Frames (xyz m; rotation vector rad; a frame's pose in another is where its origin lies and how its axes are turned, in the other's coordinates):
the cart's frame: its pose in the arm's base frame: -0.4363 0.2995 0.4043 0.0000 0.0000 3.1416
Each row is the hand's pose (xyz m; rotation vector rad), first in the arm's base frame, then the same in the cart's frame.
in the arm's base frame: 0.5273 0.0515 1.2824 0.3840 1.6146 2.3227
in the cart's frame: -0.9636 0.2480 0.8781 1.1984 -0.2850 -0.3060
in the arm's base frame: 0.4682 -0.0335 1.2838 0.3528 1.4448 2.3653
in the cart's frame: -0.9045 0.3330 0.8795 1.0791 -0.2635 -0.3664
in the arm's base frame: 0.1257 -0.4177 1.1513 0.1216 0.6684 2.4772
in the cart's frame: -0.5620 0.7172 0.7470 0.5121 -0.0932 -0.5797
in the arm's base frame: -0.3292 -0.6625 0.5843 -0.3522 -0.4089 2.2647
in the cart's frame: -0.1071 0.9620 0.1800 -0.3346 0.2882 -0.8206
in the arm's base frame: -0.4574 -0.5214 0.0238 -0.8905 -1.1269 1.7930
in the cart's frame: 0.0211 0.8209 -0.3805 -0.9922 0.7840 -0.9084
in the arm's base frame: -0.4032 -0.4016 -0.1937 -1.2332 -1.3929 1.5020
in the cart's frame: -0.0331 0.7011 -0.5980 -1.2646 1.1196 -0.8552
